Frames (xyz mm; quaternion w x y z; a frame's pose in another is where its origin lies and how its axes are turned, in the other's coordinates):
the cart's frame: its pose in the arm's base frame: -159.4 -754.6 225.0 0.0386 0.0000 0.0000 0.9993
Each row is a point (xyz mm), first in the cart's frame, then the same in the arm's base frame.
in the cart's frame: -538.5 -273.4 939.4
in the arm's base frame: 398.6 -523.6 1164.4
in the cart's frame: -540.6 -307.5 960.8
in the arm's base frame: 403.3 -489.7 1185.8
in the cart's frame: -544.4 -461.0 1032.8
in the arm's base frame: 418.9 -337.0 1257.8
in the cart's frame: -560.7 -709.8 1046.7
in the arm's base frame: 454.4 -90.2 1271.7
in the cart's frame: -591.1 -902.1 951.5
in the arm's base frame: 499.5 99.2 1176.5
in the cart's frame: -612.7 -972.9 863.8
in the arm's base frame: 526.5 168.1 1088.8
